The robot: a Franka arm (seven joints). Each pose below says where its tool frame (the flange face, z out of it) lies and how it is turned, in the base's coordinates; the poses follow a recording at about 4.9 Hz.
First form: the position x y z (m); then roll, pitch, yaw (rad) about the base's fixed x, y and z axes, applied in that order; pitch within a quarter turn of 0, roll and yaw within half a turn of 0.
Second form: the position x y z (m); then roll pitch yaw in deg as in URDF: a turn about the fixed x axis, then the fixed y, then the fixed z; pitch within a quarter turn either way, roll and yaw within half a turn. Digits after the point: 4 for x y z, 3 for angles.
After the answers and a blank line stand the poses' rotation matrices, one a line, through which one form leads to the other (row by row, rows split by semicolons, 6 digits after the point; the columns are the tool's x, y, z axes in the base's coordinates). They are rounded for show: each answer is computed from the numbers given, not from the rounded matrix.
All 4 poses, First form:
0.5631, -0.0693, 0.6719, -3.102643, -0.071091, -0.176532
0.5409, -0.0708, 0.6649, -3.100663, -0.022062, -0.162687
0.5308, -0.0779, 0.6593, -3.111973, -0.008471, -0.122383
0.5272, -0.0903, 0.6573, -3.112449, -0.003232, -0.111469
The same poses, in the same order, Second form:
0.5631, -0.0693, 0.6719, -177.768, -4.073, -10.115
0.5409, -0.0708, 0.6649, -177.655, -1.264, -9.321
0.5308, -0.0779, 0.6593, -178.303, -0.485, -7.012
0.5272, -0.0903, 0.6573, -178.330, -0.185, -6.387

0.981972 -0.172760 0.076713; -0.175173 -0.984198 0.025870; 0.071031 -0.038841 -0.996718
0.986555 -0.160944 0.028378; -0.161931 -0.986115 0.036808; 0.022060 -0.040908 -0.998919
0.992485 -0.121775 0.012019; -0.122073 -0.992116 0.028360; 0.008471 -0.029614 -0.999526
0.993789 -0.111097 0.006452; -0.111238 -0.993382 0.028599; 0.003232 -0.029139 -0.999570

